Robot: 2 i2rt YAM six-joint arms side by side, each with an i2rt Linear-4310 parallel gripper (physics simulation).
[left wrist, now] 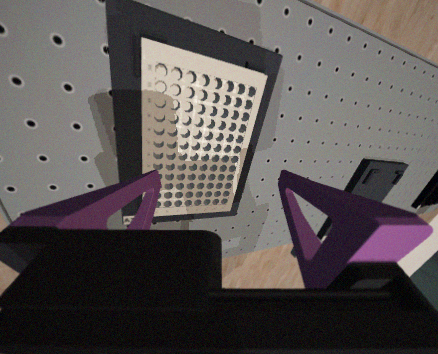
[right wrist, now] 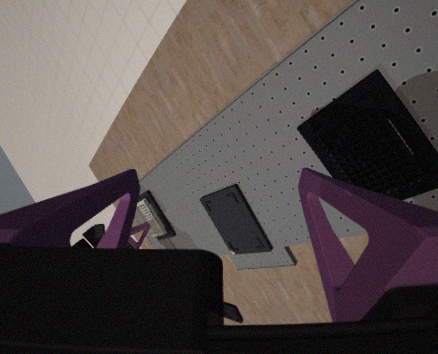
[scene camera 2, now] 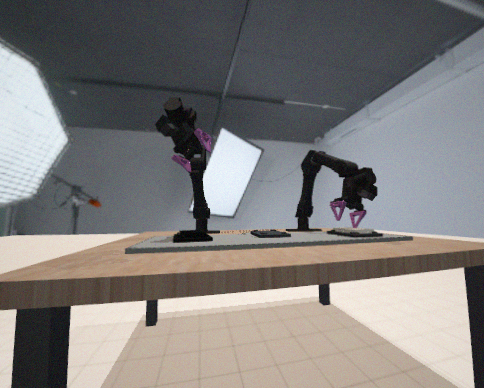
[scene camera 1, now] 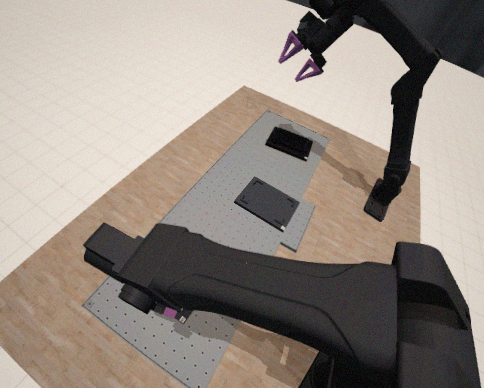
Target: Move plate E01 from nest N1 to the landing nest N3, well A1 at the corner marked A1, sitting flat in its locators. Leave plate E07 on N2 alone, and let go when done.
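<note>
A cream well plate, E01 [left wrist: 200,135] [scene camera 2: 352,230] [right wrist: 151,217], sits in a dark nest [left wrist: 131,150]; in scene camera 1 my left arm mostly hides it. The empty dark nest with corner locators [scene camera 1: 265,202] [scene camera 2: 270,233] [right wrist: 235,220] [left wrist: 381,176] lies at the middle of the perforated board. A black plate, E07 [scene camera 1: 290,142] [scene camera 2: 192,235] [right wrist: 370,140], sits in the nest at the board's far end in scene camera 1. My left gripper [left wrist: 219,176] [scene camera 2: 347,223] is open above the cream plate, apart from it. My right gripper [right wrist: 219,177] [scene camera 1: 288,71] [scene camera 2: 197,155] is open, high up beyond the black plate.
The grey perforated board [scene camera 1: 205,187] [scene camera 2: 305,243] [left wrist: 40,95] lies on the wooden table [scene camera 1: 130,192] [scene camera 2: 250,269]. My left arm [scene camera 1: 280,285] spans the front of scene camera 1. My right arm's base [scene camera 1: 376,205] stands beside the board.
</note>
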